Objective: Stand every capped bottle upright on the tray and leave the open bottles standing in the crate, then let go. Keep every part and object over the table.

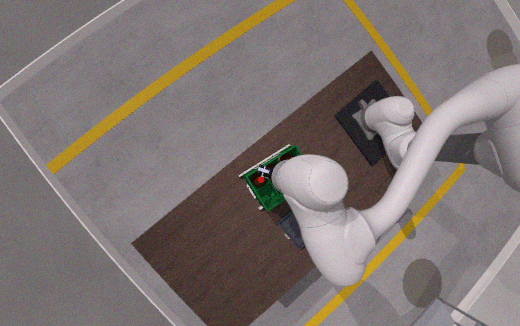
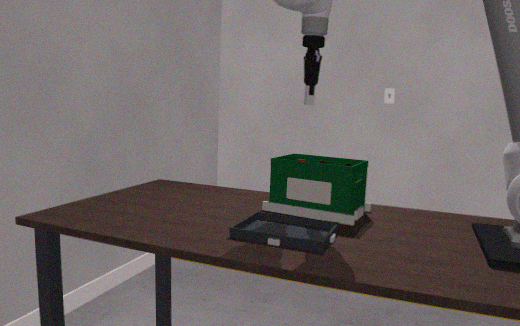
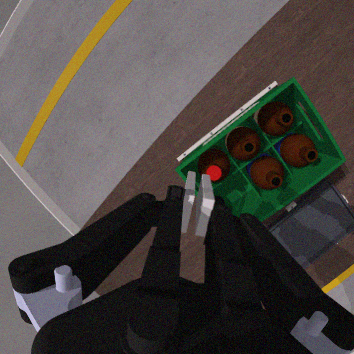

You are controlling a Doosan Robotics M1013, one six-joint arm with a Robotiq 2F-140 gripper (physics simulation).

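Places are measured from the arm's base along level axes (x left, y ahead, z down), in millimetres.
Pixels of known places: gripper, fingertip midpoint: [image 1: 264, 173] [image 2: 309, 105] [image 3: 195, 186]; arm's base at its link origin: [image 1: 370, 119].
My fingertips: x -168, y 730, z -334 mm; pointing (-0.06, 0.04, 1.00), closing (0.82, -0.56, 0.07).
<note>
Ahead of a thing's pixels: the offset from my fingertips to its top centre. "pt": to the spot under its first point. Level surfaces: height alone.
The green crate @(dx +83, dy -75, dz +177 mm) [image 1: 272, 204] [image 2: 350, 186] [image 3: 314, 111] stands on the table. A brown bottle with a red cap @(dx +35, dy +6, dz +189 mm) [image 1: 261, 180] [image 2: 302, 160] [image 3: 213, 173] stands in its corner compartment. Several open brown bottles, including this one @(dx +43, dy -75, dz +189 mm) [image 3: 243, 143] and this one @(dx +128, dy -72, dz +189 mm) [image 3: 266, 172], stand in other compartments; one compartment beside the capped bottle holds no bottle. The dark tray @(dx +377, dy -70, dz +327 mm) [image 1: 292, 231] [image 2: 300, 245] [image 3: 312, 225] lies beside the crate with no bottle on it. My gripper [image 2: 309, 96] [image 3: 195, 186] is shut, with nothing between its nearly closed fingers, well above the crate.
White strips [image 1: 265, 161] [image 2: 310, 212] [image 3: 227, 121] run along the foot of the crate. Small white blocks @(pt dx +481, dy -74, dz +345 mm) [image 2: 273, 242] sit at the tray's edges. The arm's black base plate [image 1: 357, 132] [image 2: 487, 250] lies at the other end of the brown table @(dz +352 mm) [image 1: 200, 240] [image 2: 150, 215].
</note>
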